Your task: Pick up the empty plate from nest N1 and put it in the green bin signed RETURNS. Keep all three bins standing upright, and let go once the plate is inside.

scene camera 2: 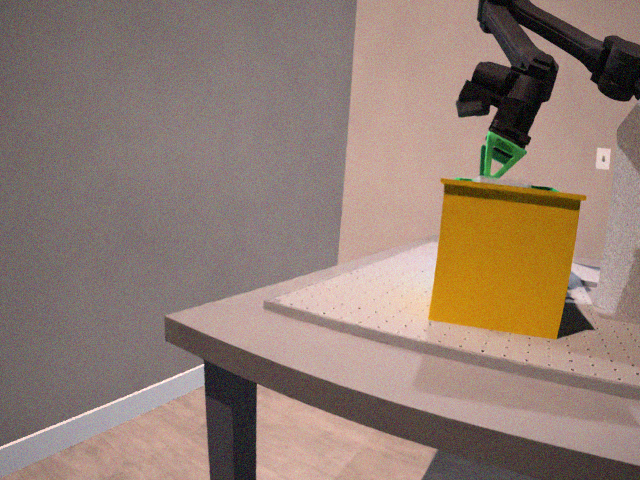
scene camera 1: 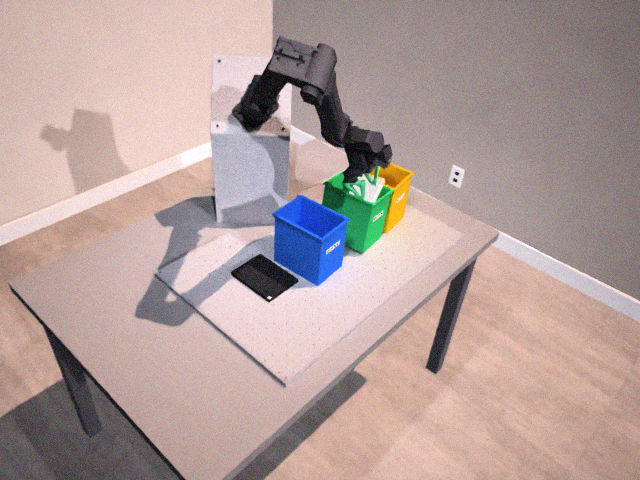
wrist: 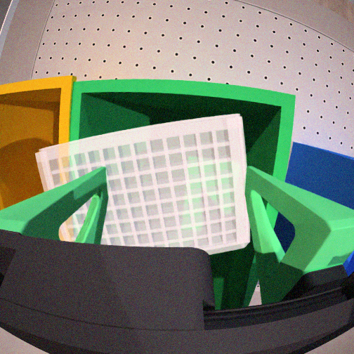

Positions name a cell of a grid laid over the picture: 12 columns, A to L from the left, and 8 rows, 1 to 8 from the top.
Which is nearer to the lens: the yellow bin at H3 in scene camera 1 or the green bin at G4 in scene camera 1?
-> The green bin.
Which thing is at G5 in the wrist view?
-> A white gridded plate.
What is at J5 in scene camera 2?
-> A yellow bin.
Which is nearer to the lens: the yellow bin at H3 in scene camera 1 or the blue bin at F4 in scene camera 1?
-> The blue bin.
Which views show the gripper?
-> Scene camera 2, scene camera 1 and the wrist view: all of them.
